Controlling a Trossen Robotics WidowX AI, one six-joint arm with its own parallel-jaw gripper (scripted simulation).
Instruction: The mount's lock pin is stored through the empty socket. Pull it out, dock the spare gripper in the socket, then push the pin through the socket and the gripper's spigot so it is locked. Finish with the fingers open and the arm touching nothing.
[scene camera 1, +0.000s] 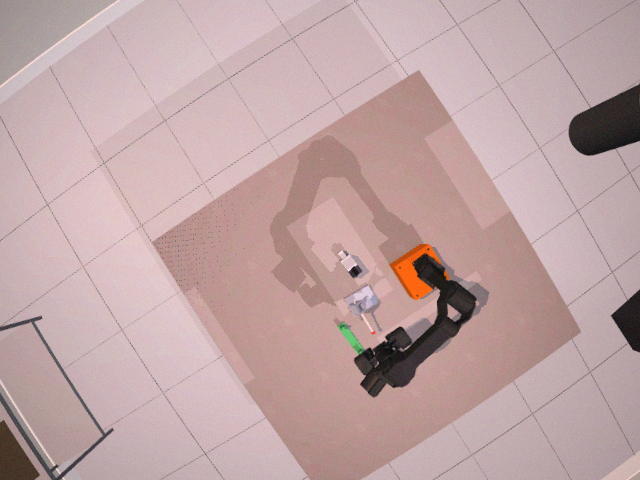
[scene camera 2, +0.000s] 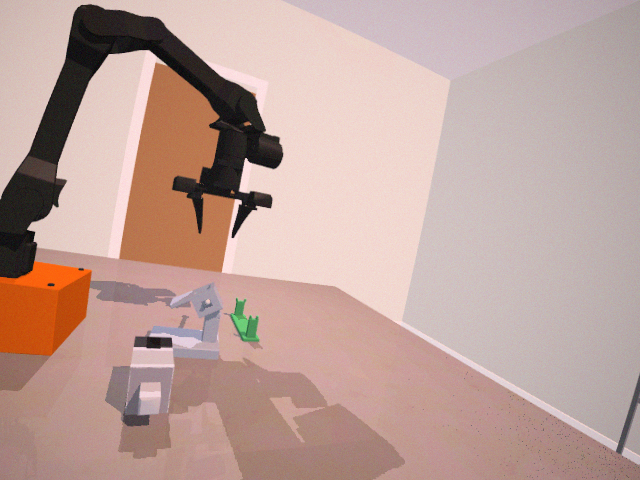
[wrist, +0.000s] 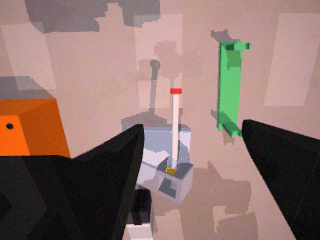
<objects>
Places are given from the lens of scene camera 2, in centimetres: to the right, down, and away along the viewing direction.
my gripper (scene camera 2: 216, 235): -20, -1, 62
spare gripper (scene camera 2: 151, 371): -18, 14, 32
green cradle (scene camera 2: 247, 329): -14, 17, 59
grey mount (scene camera 2: 187, 343): -21, 16, 48
The marked spots on the green cradle and the grey mount are 13 cm apart.
</objects>
